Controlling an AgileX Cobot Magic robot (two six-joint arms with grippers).
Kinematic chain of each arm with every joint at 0, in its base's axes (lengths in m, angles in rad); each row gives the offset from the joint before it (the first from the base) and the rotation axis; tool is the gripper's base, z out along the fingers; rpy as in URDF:
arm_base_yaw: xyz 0 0 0.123 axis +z
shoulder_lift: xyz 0 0 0 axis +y
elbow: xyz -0.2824 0 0.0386 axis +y
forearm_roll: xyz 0.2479 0 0.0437 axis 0.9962 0 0.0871
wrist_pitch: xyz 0 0 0 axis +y
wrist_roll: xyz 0.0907 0 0.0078 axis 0.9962 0 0.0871
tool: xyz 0 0 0 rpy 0 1.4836 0
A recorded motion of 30 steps. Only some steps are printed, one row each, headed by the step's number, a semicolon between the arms.
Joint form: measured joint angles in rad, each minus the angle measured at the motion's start. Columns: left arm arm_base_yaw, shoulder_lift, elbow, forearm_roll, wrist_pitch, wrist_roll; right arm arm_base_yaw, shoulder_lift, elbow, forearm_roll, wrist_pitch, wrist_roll.
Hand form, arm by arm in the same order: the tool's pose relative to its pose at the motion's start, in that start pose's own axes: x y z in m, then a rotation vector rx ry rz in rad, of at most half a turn. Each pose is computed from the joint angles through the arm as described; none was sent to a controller.
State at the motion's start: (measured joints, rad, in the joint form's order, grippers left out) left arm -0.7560 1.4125 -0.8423 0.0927 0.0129 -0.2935; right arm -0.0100 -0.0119 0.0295 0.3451 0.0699 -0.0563
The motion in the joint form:
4: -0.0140 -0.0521 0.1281 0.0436 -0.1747 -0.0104; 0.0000 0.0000 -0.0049 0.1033 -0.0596 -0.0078
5: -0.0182 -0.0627 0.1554 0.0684 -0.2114 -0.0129; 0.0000 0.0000 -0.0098 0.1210 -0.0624 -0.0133
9: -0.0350 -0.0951 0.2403 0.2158 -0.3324 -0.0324; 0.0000 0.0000 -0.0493 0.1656 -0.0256 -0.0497
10: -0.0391 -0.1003 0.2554 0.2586 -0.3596 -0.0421; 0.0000 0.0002 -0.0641 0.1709 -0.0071 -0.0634
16: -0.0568 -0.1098 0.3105 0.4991 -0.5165 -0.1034; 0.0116 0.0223 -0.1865 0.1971 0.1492 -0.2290
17: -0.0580 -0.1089 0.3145 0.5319 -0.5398 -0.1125; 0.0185 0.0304 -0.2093 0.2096 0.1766 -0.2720
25: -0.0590 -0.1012 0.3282 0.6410 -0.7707 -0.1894; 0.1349 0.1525 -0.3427 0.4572 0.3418 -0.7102
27: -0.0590 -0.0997 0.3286 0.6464 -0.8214 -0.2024; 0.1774 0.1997 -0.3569 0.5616 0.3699 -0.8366
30: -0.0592 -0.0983 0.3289 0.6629 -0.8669 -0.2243; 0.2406 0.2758 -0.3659 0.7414 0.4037 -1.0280
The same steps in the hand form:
4: 0.0188 -0.0024 -0.0120 0.0530 -0.0889 0.0385; -0.0070 0.0003 -0.0004 -0.0022 -0.0643 0.0954
5: 0.0233 -0.0035 -0.0147 0.0687 -0.1057 0.0618; -0.0089 0.0007 -0.0006 -0.0040 -0.0717 0.1075
9: 0.0385 -0.0106 -0.0240 0.1480 -0.1564 0.1902; -0.0184 0.0053 -0.0025 -0.0241 -0.0726 0.1145
10: 0.0415 -0.0131 -0.0259 0.1724 -0.1674 0.2223; -0.0215 0.0072 -0.0032 -0.0321 -0.0683 0.1053
16: 0.0541 -0.0288 -0.0338 0.3351 -0.2276 0.3849; -0.0456 0.0227 -0.0093 -0.1077 -0.0135 -0.0443
17: 0.0553 -0.0311 -0.0346 0.3607 -0.2363 0.4045; -0.0500 0.0259 -0.0103 -0.1283 -0.0022 -0.0774
25: 0.0530 -0.0469 -0.0441 0.5528 -0.3618 0.3992; -0.0733 0.0538 -0.0101 -0.3951 0.0949 -0.2878
27: 0.0511 -0.0498 -0.0466 0.5900 -0.3935 0.3839; -0.0744 0.0615 -0.0071 -0.4861 0.1220 -0.3102
30: 0.0501 -0.0527 -0.0492 0.6310 -0.4153 0.3706; -0.0737 0.0730 -0.0014 -0.6208 0.1550 -0.3152

